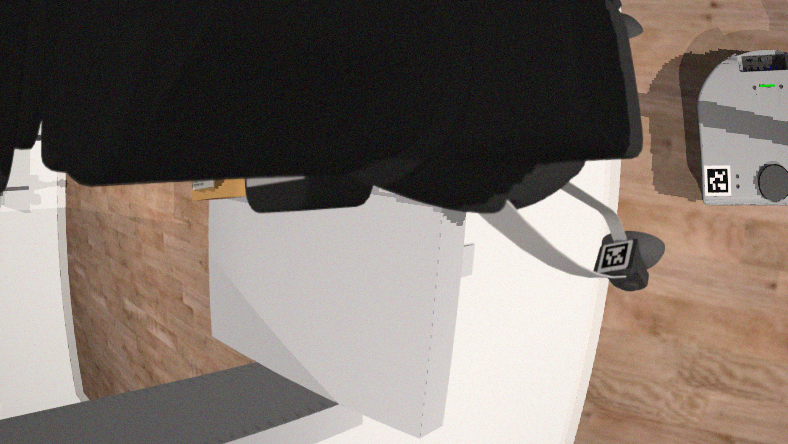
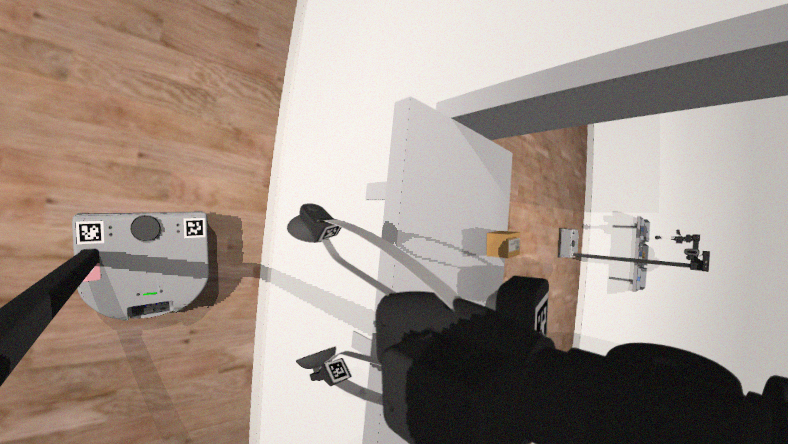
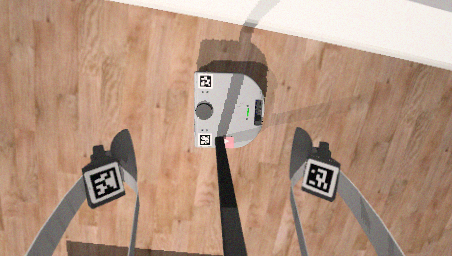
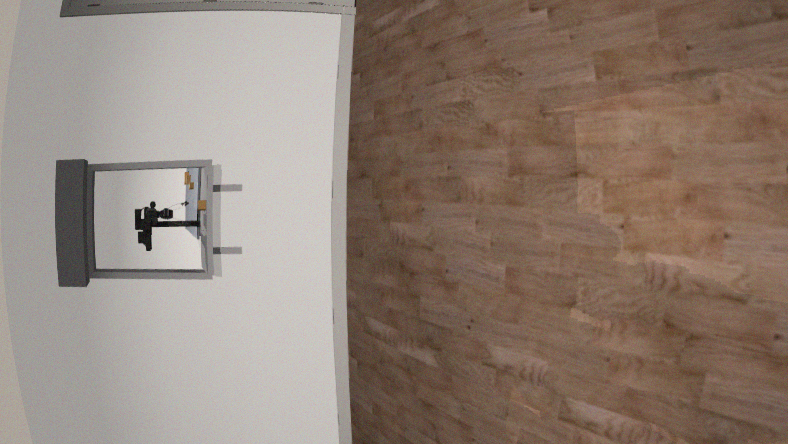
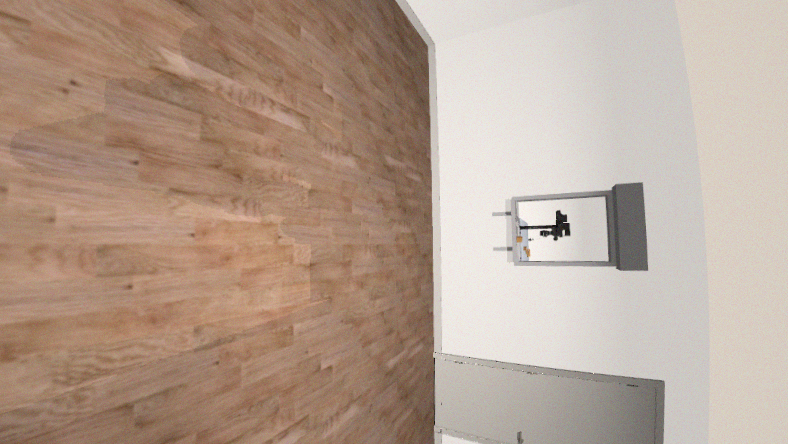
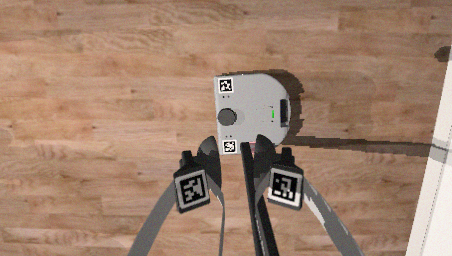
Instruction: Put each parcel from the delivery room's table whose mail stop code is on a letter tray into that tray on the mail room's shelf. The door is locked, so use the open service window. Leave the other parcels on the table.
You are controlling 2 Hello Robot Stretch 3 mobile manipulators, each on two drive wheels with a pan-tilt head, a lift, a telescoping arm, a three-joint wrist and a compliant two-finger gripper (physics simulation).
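Observation:
A brown parcel [image 1: 234, 190] [image 2: 499, 244] [image 4: 202, 204] [image 5: 519, 239] stands on the sill [image 1: 330, 297] [image 2: 446, 176] of the open service window. Its code is unreadable here. Two more parcels [image 4: 187, 177] [image 5: 527, 252] show small through the window, on the delivery table [image 4: 191, 212]. The r1 gripper [image 2: 315, 292] [image 3: 212, 155] is wide open and empty, on the delivery side, apart from the sill parcel. The r2 gripper [image 6: 237, 155] is partly open, with nothing between its fingertips, in the mail room. The letter trays [image 2: 644, 234] show tiny on the far wall shelf; their codes are unreadable.
The door [image 4: 209, 5] [image 5: 545, 397] is in the same wall as the window frame [image 4: 148, 274] [image 5: 567, 263]. r2's base [image 2: 567, 242] [image 6: 252, 112] stands between window and shelf. r1's base [image 2: 140, 259] [image 3: 227, 110] stands near the delivery-side wall. Two brackets [image 4: 227, 188] [image 4: 227, 250] project below the sill.

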